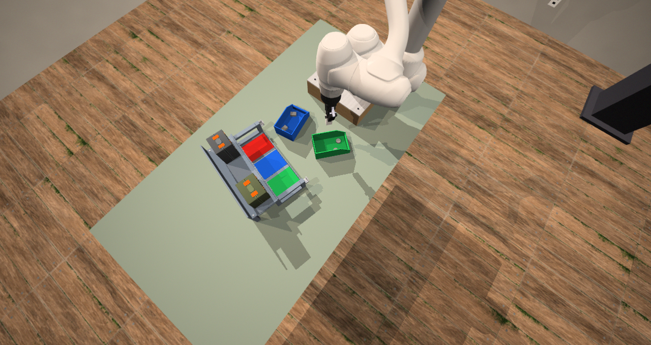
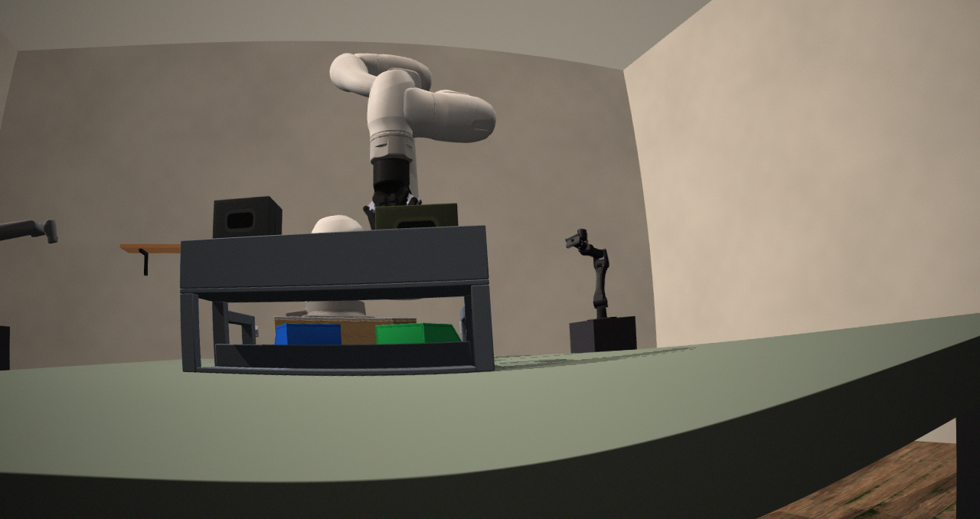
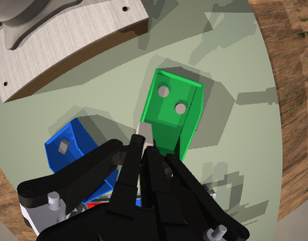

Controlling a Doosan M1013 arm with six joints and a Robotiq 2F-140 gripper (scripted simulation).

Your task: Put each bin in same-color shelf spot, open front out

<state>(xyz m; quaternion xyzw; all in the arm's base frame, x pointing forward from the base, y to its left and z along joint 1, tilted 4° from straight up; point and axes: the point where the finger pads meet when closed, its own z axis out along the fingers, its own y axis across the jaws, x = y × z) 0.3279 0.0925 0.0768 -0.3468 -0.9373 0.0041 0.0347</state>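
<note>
The green bin lies 30 mm ahead of my hand, 40 mm to the left of it and 150 mm below it. Round my hand: black box: 370 mm ahead, 280 mm to the right, 30 mm below; olive box: 430 mm ahead, 50 mm to the right, 40 mm below; blue bin: 50 mm ahead, 190 mm to the right, 150 mm below.
</note>
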